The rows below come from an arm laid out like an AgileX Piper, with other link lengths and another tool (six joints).
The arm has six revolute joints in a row. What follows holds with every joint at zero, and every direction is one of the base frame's. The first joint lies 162.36 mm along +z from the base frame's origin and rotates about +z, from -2.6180 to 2.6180 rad. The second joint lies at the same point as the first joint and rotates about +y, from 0.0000 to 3.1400 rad. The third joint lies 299.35 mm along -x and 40.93 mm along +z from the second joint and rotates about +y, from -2.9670 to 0.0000 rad. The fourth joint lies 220.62 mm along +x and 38.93 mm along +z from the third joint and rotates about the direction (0.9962, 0, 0.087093), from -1.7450 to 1.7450 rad. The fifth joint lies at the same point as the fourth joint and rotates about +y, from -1.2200 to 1.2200 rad. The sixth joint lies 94.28 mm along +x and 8.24 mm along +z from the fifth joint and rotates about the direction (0.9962, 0, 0.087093), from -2.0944 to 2.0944 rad. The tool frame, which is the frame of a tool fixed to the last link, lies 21.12 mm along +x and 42.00 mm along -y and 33.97 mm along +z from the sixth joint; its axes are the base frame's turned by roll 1.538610, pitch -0.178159 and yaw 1.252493 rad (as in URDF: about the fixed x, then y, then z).
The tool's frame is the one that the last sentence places.
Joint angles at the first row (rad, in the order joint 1, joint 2, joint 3, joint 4, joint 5, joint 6):
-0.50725 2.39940 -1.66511 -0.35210 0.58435 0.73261
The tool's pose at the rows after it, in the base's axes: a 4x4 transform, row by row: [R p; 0 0 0 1], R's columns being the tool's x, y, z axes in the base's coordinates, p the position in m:
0.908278 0.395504 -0.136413 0.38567; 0.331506 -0.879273 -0.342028 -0.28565; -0.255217 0.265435 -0.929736 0.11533; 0 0 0 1
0.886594 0.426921 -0.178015 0.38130; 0.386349 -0.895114 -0.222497 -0.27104; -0.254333 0.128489 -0.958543 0.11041; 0 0 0 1
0.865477 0.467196 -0.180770 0.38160; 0.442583 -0.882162 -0.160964 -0.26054; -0.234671 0.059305 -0.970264 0.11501; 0 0 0 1
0.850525 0.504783 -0.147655 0.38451; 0.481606 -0.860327 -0.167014 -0.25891; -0.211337 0.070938 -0.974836 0.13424; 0 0 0 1
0.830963 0.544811 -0.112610 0.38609; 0.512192 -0.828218 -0.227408 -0.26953; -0.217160 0.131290 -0.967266 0.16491; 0 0 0 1
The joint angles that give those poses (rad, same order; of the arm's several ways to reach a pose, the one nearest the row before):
-0.50209 2.38827 -1.67032 -0.17480 0.69559 0.59964
-0.50208 2.37991 -1.67149 -0.02648 0.80504 0.47739
-0.49865 2.35883 -1.66849 0.05633 0.86886 0.38933
-0.49866 2.31663 -1.67317 0.07908 0.89620 0.33288
-0.51244 2.27010 -1.70910 0.04396 0.93149 0.28730

